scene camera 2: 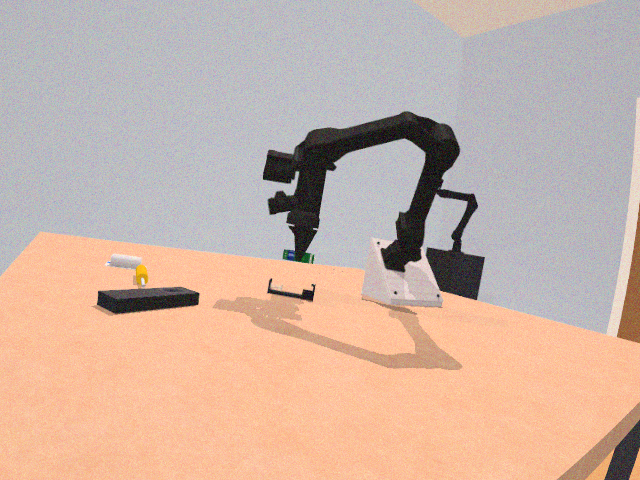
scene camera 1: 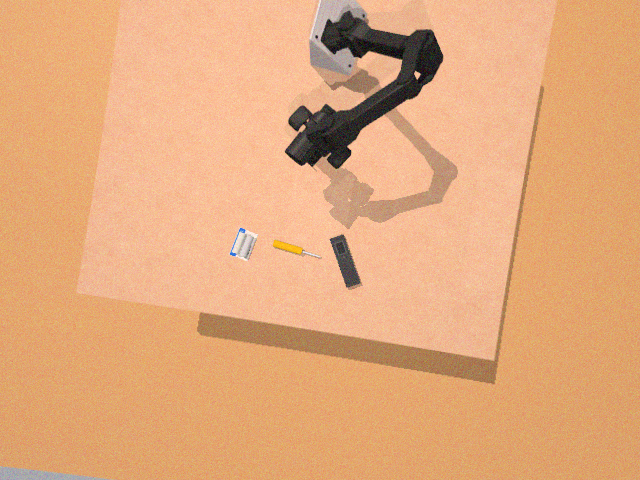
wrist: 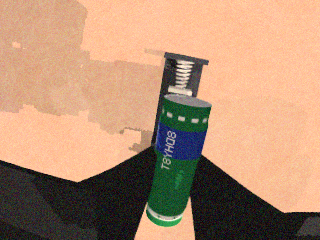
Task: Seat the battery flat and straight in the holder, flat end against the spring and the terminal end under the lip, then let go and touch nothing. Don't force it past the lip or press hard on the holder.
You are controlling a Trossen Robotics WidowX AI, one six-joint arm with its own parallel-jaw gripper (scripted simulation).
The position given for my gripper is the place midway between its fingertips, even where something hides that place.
my gripper: scene camera 2 298,260; scene camera 1 320,144; wrist 174,158
